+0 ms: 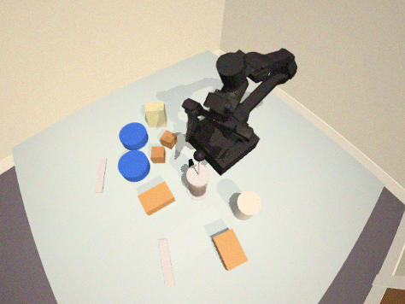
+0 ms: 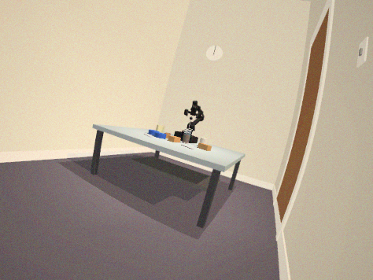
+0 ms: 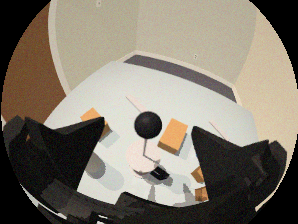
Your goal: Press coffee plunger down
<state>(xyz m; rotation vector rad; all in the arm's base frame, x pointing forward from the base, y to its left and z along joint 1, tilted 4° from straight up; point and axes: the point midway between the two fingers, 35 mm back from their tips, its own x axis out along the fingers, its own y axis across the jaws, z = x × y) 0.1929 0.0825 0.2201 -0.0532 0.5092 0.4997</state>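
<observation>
Now: gripper tip 15 cm above the coffee press, 1 cm to the left of it and 1 cm short of it.
</observation>
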